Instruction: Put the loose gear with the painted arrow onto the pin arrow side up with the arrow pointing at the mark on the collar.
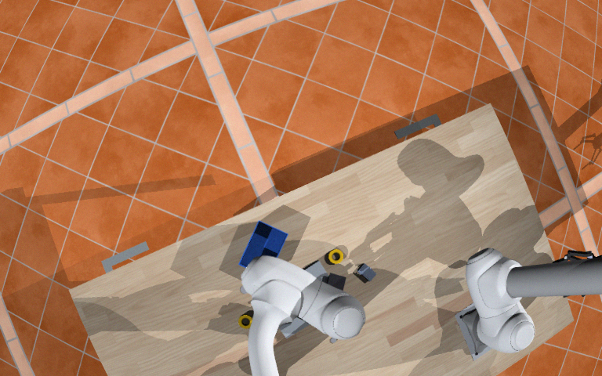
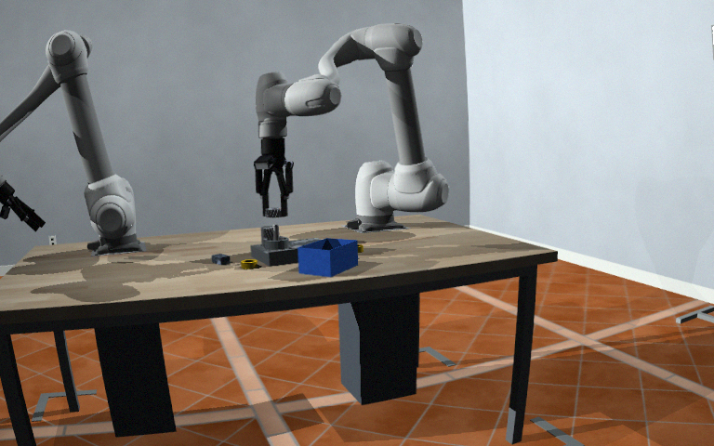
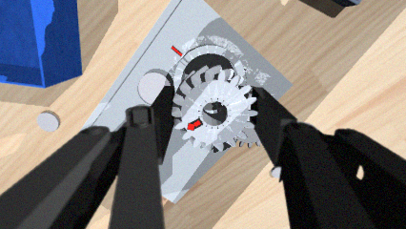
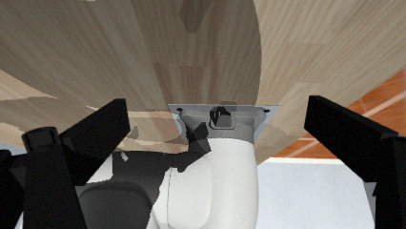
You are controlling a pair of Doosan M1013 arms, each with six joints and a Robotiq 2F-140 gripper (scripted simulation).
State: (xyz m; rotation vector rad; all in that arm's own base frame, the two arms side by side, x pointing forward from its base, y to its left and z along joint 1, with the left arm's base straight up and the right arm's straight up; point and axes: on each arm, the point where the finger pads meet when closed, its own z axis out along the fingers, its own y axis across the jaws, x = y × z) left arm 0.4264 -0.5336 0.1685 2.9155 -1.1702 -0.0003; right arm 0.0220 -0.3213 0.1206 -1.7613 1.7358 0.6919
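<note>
The gear with arrow lies 20 mm below my left hand. Also, from my left hand: grey block: 180 mm to the right, 160 mm below, 20 mm behind; then blue bin: 200 mm ahead, 150 mm below, 110 mm to the left.
</note>
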